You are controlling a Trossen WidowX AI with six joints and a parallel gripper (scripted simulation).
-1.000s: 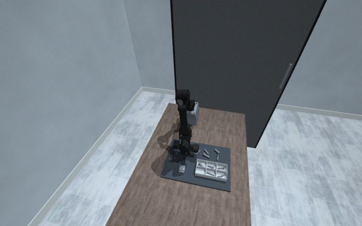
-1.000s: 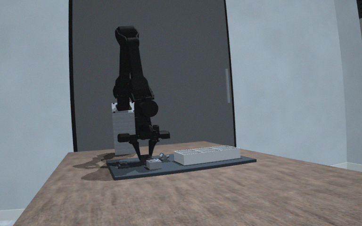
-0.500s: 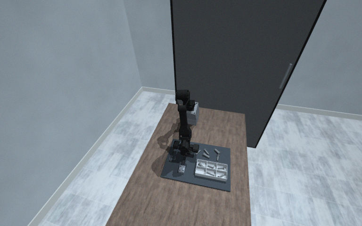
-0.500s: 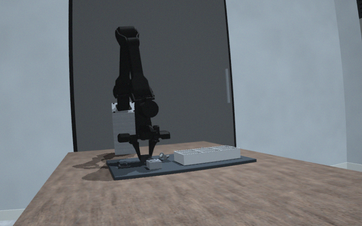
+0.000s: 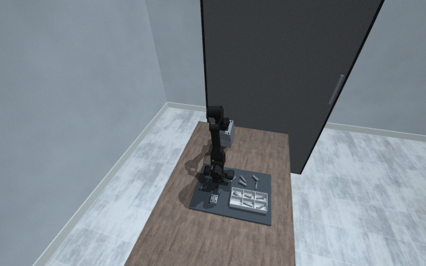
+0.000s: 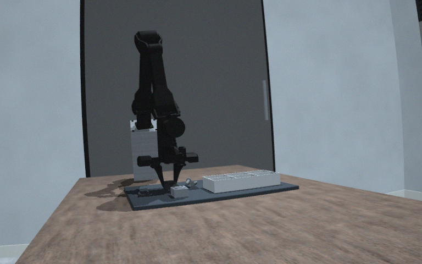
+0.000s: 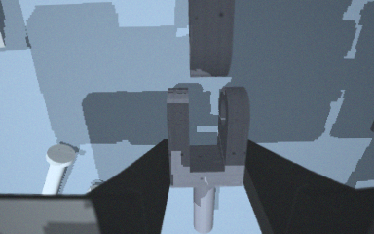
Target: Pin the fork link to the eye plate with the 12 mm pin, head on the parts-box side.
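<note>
My hand is 6 cm short of the dark eye plate, 1 cm to the left of it and 3 cm above it. Also, from my hand: light grey mounting block 14 cm ahead, 1 cm to the right, 2 cm below; dark mat 6 cm ahead, 9 cm to the left, 5 cm below; thin dark rod 6 cm ahead, 10 cm to the right, 4 cm below.
</note>
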